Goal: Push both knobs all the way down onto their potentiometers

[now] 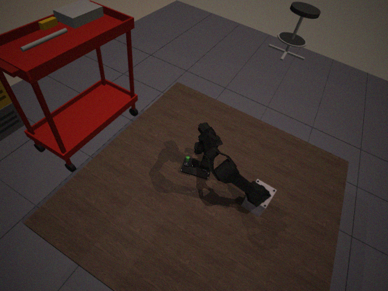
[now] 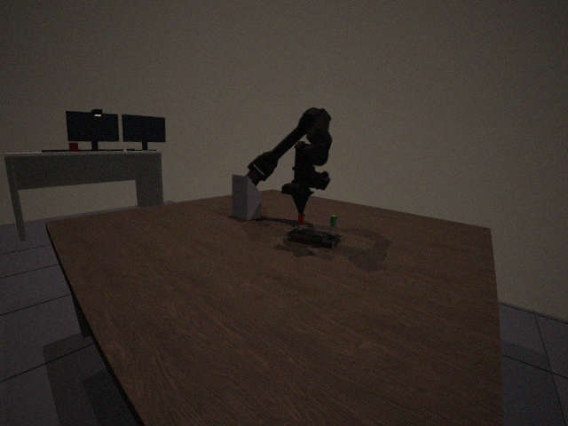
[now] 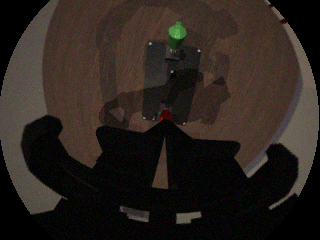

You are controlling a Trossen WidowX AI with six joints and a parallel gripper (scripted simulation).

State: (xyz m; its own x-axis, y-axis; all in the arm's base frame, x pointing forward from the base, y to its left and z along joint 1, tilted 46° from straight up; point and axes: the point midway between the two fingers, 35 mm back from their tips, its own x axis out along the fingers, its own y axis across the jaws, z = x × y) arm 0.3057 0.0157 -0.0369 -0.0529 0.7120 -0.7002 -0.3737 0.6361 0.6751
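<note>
Now: the red knob 2 cm below my gripper tip. The rest, counted from my gripper tip: green knob (10 cm ahead, 4 cm to the left, 1 cm below).
</note>
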